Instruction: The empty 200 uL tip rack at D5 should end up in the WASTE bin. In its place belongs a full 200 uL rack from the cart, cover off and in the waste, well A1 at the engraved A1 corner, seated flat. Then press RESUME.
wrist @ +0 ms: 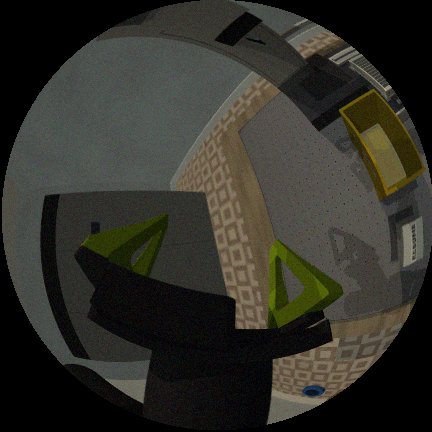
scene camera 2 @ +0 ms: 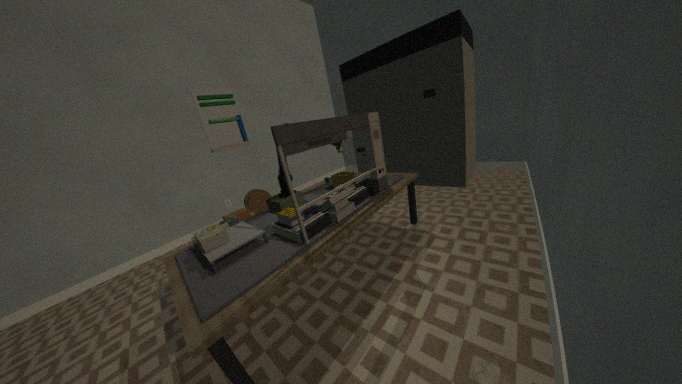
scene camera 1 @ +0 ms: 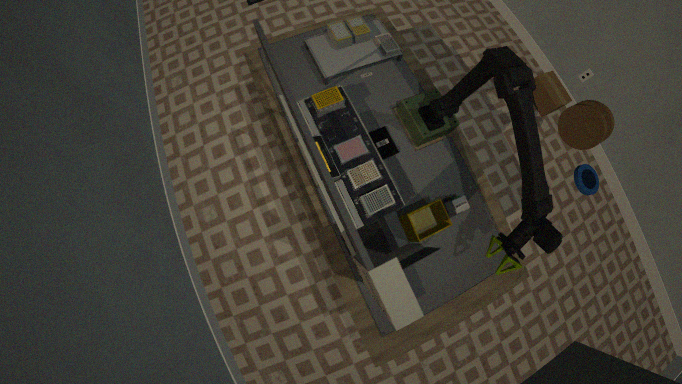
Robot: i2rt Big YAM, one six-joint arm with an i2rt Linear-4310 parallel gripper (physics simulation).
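Pixels of known places: gripper, fingertip midpoint: (wrist: 222,233) (scene camera 2: 348,148) (scene camera 1: 491,265); arm's base, link origin: (scene camera 2: 287,194) (scene camera 1: 431,117).
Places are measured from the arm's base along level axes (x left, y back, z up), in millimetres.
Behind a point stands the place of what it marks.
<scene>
My gripper (scene camera 1: 495,261) {x 622, y -186, z 226 mm} (wrist: 222,233) {x 622, y -186, z 226 mm} is open and empty, high beyond the table's near right corner in scene view 1. The yellow bin (scene camera 1: 407,230) {x 413, y -330, z -38 mm} (scene camera 2: 343,178) (wrist: 395,125) stands left of it; a pale rectangular surface shows inside. The white box marked RESUME (scene camera 1: 460,204) {x 410, y -79, z 16 mm} (wrist: 412,242) {x 415, y -76, z 16 mm} is beside the bin. An orange-topped rack (scene camera 1: 327,97) {x -250, y -415, z 30 mm} (scene camera 2: 287,215) {x -286, y -451, z 30 mm} sits at the deck's far end. A beige rack (scene camera 1: 364,174) {x 125, y -404, z -17 mm} and a grey-white rack (scene camera 1: 377,200) {x 247, y -403, z -3 mm} sit nearer the bin. Slot labels and well A1 are unreadable. The raised white cart (scene camera 1: 345,62) {x -449, y -236, z -29 mm} (scene camera 2: 240,245) {x -537, y -372, z -28 mm} bears two yellowish racks (scene camera 1: 339,31) {x -596, y -208, z 42 mm} (scene camera 1: 358,26) {x -596, y -101, z 41 mm}.
A pink-topped plate (scene camera 1: 351,149) {x 2, y -409, z -17 mm} sits mid-deck. A black block (scene camera 1: 384,142) {x 8, y -236, z -81 mm} lies beside the deck. The arm's green base (scene camera 1: 410,115) {x -46, y -88, z -5 mm} stands at the table edge. A tall white housing (scene camera 1: 395,292) {x 466, y -559, z 470 mm} closes the deck's near end. A grey box (scene camera 1: 389,44) {x -468, y 25, z -7 mm} rests on the cart's corner.
</scene>
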